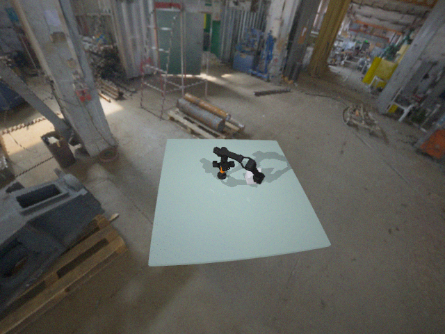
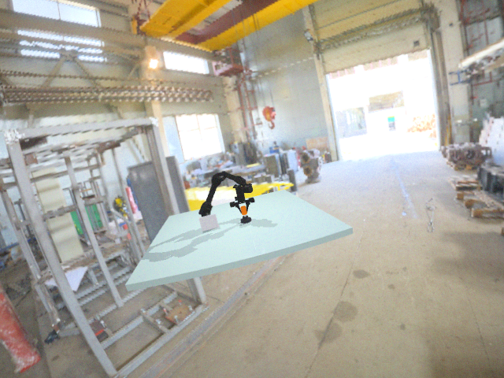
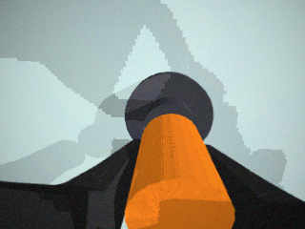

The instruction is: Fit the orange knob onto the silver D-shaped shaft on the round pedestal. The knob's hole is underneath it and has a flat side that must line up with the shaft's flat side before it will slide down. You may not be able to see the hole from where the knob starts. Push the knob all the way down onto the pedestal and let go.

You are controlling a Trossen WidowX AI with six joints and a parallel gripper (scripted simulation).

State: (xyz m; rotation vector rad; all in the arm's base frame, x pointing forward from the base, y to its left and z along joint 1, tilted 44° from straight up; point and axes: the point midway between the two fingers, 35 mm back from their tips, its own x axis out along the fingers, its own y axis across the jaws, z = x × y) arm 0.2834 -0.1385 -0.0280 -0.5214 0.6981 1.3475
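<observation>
Now: the orange knob 30 mm above my gripper tip. Also, from my gripper tip: dark round pedestal: 40 mm below.
</observation>
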